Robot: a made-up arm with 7 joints.
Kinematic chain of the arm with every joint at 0, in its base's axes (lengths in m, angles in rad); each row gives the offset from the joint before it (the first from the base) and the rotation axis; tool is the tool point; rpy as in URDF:
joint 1: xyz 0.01 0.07 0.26 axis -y
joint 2: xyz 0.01 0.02 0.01 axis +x
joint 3: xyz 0 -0.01 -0.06 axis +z
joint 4: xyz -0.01 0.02 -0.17 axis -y
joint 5: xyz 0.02 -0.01 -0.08 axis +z
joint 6: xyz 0 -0.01 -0.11 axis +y
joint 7: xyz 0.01 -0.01 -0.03 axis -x
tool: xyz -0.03 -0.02 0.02 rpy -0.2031 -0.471 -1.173
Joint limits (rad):
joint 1: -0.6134..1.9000
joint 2: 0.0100..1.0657
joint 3: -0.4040..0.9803
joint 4: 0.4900..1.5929
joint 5: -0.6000..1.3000
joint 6: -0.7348..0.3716
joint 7: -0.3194..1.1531
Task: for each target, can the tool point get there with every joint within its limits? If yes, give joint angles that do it. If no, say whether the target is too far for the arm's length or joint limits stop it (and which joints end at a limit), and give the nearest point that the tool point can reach.
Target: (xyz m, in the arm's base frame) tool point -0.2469 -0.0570 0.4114
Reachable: no: joint limits stop it (at a limit: joint 1, joint 2, joint 3, joint 4, joint 5, joint 6, joint 7) | nearest point 0.0917 -0.0037 0.4953 | short by 0.353 m
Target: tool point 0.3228 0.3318 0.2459
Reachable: yes | joints 1.1348 0.5359 0.7942 0.7152 0.0399 0.0297 -0.0855
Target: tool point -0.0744 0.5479 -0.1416
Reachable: no: too far | nearest point -0.0487 0.4121 -0.0194 | short by 0.184 m
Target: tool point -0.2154 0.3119 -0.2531
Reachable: no: too far | nearest point -0.1498 0.2485 -0.1038 | short by 0.175 m
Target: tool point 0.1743 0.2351 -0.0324
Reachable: yes | joints -0.0072 0.6298 -0.2288 0.9282 1.0840 -0.3185 0.9510
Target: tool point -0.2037 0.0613 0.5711
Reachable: no: joint limits stop it (at a limit: joint 1, joint 2, joint 4, joint 5, joint 6, joint 7) | nearest point -0.0206 0.2483 0.4717 | short by 0.280 m
